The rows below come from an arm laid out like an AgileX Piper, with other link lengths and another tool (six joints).
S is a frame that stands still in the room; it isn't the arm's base.
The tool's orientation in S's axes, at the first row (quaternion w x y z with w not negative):
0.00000 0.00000 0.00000 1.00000
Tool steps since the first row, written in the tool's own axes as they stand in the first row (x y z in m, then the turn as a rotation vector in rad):
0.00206 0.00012 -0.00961 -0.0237 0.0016 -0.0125
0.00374 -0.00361 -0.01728 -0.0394 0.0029 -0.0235
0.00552 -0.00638 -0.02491 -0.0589 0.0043 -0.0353
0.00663 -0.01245 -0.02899 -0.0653 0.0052 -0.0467
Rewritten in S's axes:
-0.00206 -0.00012 -0.00961 0.0237 -0.0016 -0.0125
-0.00374 0.00361 -0.01728 0.0394 -0.0029 -0.0235
-0.00552 0.00638 -0.02491 0.0589 -0.0043 -0.0353
-0.00663 0.01245 -0.02899 0.0653 -0.0052 -0.0467

